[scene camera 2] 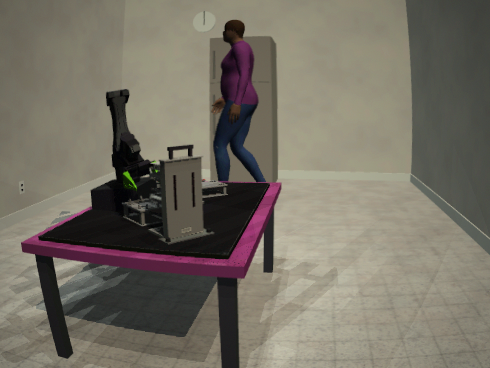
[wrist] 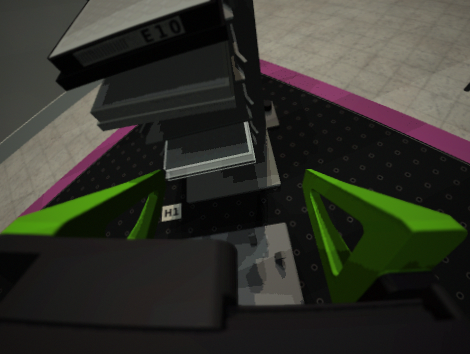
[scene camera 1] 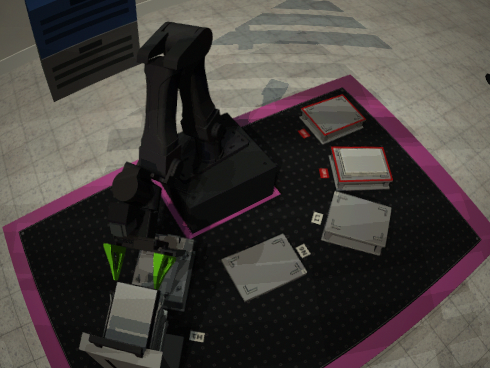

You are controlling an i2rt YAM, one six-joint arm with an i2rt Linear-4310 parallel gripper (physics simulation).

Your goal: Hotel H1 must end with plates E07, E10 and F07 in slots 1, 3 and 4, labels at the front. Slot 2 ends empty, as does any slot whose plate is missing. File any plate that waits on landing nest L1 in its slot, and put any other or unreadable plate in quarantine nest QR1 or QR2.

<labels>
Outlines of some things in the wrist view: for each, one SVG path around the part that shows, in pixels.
A pale plate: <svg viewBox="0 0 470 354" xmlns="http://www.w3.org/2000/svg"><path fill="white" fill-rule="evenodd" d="M248 122L166 141L163 168L166 171L166 179L174 181L256 164Z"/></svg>
</labels>
